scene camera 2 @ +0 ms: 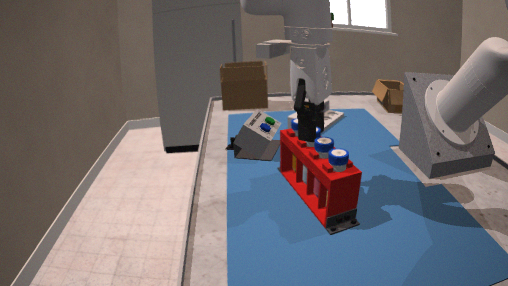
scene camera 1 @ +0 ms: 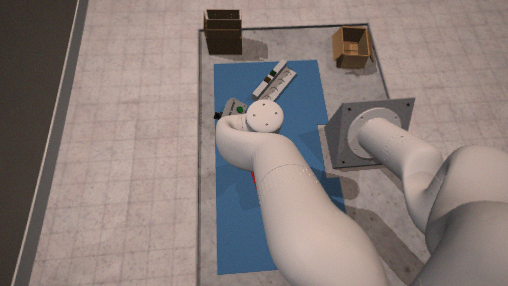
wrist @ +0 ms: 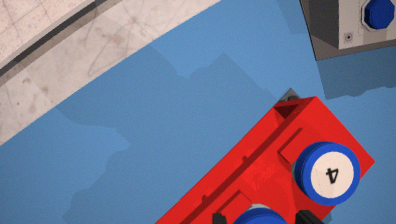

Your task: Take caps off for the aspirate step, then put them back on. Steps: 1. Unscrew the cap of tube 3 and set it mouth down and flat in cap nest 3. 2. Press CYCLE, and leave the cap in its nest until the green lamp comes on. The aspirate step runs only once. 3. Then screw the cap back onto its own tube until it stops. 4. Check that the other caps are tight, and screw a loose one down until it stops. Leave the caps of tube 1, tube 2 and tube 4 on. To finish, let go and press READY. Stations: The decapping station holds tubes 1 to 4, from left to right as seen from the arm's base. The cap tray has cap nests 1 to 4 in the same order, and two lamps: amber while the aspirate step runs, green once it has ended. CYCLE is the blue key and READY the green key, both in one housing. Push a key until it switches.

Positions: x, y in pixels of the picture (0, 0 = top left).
Labels:
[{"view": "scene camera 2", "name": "gripper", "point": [311, 135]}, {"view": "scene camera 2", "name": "dark cardboard box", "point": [249, 91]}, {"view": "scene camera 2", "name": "grey key housing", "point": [256, 142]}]

